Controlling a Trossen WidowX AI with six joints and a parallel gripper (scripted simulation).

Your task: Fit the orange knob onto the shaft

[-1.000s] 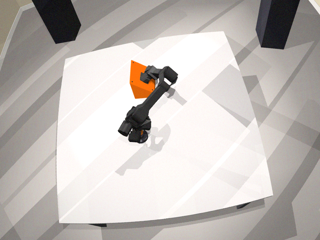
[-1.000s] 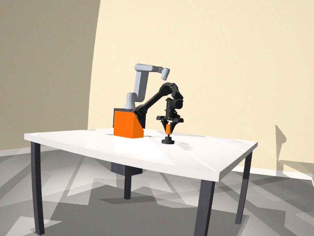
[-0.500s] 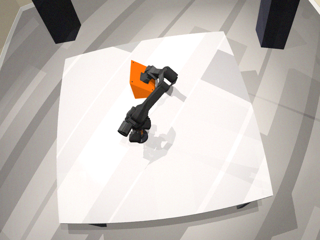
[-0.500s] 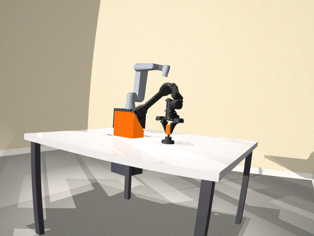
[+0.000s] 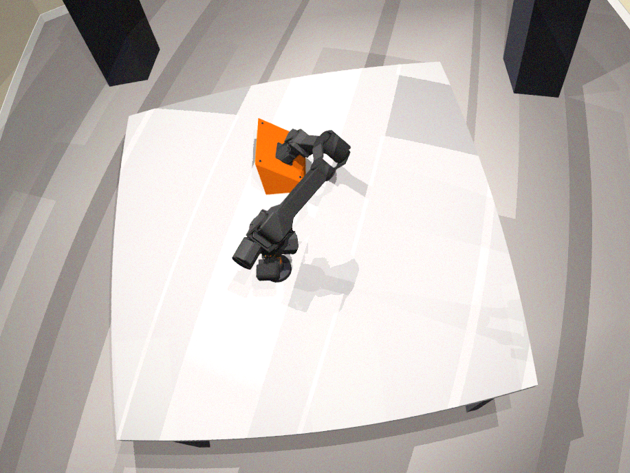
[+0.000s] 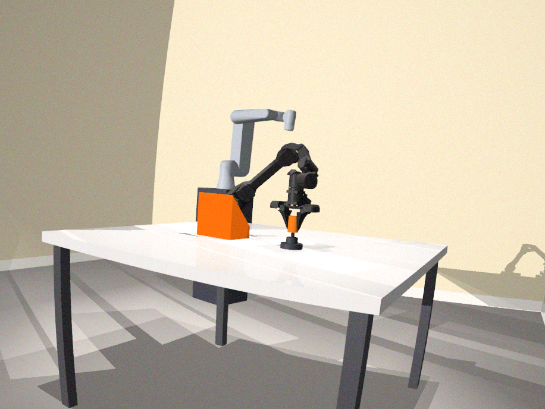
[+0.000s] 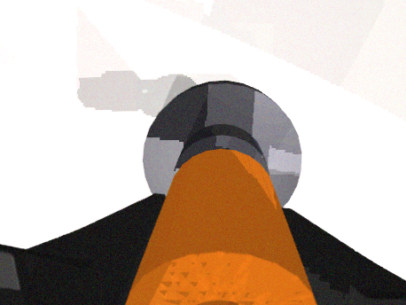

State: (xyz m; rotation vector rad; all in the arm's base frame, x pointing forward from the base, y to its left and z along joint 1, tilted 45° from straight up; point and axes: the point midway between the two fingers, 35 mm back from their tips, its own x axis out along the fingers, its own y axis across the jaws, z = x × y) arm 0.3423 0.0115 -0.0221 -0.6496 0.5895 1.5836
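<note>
My gripper tip is 2 cm below the orange knob. Round my gripper tip: dark round pedestal: 4 cm below.
</note>
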